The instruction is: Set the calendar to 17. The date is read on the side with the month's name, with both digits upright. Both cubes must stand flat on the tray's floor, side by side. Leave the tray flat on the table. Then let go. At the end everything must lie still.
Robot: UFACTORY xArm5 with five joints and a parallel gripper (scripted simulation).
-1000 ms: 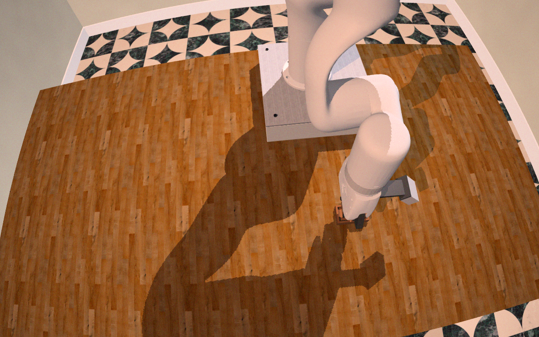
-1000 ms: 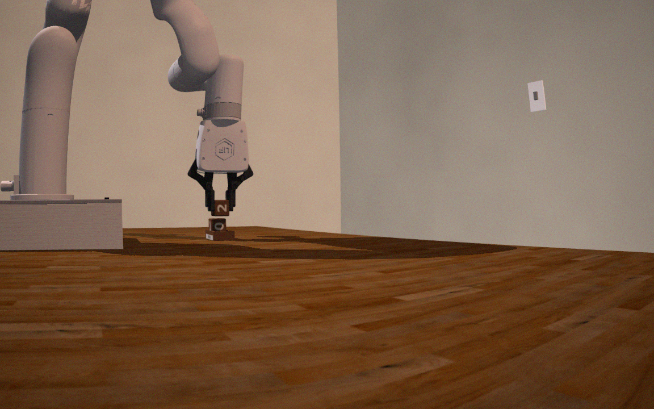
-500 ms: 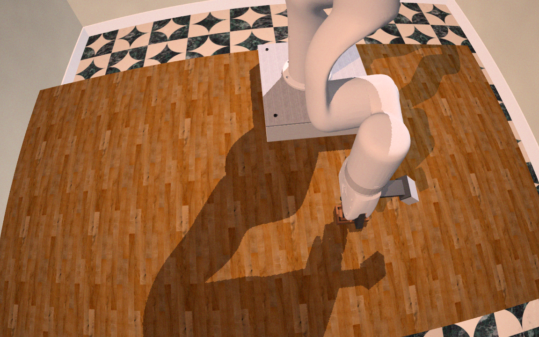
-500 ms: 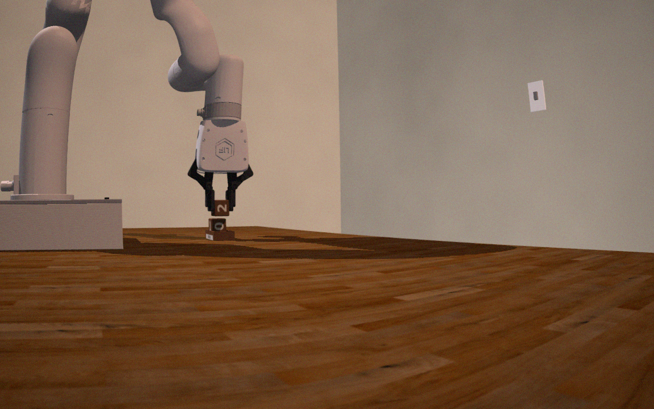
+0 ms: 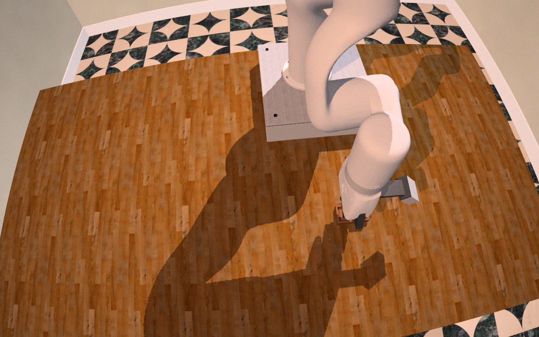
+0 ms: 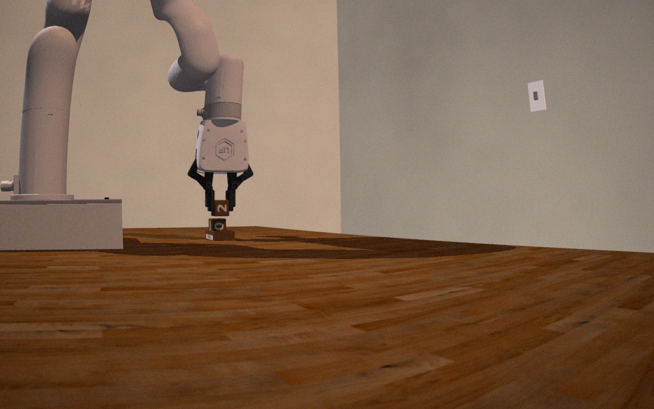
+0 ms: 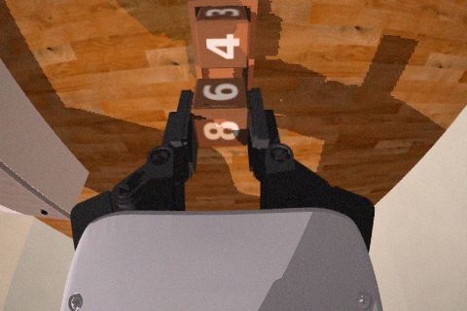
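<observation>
The brown tray is 2 cm to the left of my hand and 7 cm below it.
</observation>
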